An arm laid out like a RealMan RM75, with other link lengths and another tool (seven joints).
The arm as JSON. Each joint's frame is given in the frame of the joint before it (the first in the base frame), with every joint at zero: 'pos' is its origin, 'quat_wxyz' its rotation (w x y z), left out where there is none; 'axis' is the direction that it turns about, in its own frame. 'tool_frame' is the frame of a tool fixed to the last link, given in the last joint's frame.
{
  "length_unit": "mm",
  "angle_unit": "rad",
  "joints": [
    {
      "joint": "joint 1",
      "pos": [
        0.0,
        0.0,
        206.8
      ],
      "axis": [
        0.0,
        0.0,
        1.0
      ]
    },
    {
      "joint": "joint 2",
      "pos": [
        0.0,
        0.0,
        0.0
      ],
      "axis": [
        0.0,
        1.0,
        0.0
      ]
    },
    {
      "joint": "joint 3",
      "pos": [
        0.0,
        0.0,
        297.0
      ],
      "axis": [
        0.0,
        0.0,
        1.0
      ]
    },
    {
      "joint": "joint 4",
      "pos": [
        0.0,
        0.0,
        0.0
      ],
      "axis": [
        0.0,
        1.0,
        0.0
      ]
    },
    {
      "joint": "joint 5",
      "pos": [
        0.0,
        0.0,
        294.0
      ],
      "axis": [
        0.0,
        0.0,
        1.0
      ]
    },
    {
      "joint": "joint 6",
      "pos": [
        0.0,
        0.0,
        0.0
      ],
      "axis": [
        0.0,
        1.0,
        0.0
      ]
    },
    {
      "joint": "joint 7",
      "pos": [
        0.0,
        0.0,
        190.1
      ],
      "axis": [
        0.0,
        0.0,
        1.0
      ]
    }
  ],
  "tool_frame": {
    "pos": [
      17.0,
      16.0,
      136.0
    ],
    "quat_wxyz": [
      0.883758,
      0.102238,
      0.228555,
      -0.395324
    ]
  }
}
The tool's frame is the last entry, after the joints.
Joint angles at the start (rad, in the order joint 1, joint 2, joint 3, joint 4, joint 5, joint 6, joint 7):
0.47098, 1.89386, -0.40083, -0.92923, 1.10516, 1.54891, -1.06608
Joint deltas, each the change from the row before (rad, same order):
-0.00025, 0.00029, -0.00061, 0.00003, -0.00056, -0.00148, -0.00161
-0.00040, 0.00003, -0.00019, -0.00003, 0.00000, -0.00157, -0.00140
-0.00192, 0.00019, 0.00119, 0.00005, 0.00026, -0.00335, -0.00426
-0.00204, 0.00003, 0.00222, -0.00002, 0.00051, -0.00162, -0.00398
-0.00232, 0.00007, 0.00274, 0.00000, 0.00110, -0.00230, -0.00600
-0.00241, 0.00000, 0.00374, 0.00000, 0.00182, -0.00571, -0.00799
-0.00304, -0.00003, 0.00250, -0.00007, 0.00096, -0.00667, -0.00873
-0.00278, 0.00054, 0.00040, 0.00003, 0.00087, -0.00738, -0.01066
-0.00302, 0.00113, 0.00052, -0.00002, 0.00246, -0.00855, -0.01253
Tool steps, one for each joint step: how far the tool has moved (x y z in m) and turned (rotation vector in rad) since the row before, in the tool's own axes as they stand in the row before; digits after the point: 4 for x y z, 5 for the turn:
0.0004, -0.0001, 0.0004, 0.00123, 0.00124, -0.00097
0.0004, -0.0004, 0.0001, 0.00185, 0.00084, -0.00036
0.0016, -0.0011, 0.0000, 0.00532, 0.00170, 0.00027
0.0016, -0.0009, -0.0004, 0.00460, 0.00075, 0.00053
0.0017, -0.0013, -0.0005, 0.00655, 0.00047, -0.00020
0.0020, -0.0027, -0.0005, 0.01115, 0.00084, 0.00054
0.0027, -0.0025, -0.0002, 0.01136, 0.00291, -0.00039
0.0024, -0.0019, 0.0005, 0.01109, 0.00349, -0.00328
0.0023, -0.0022, 0.0005, 0.01303, 0.00244, -0.00357

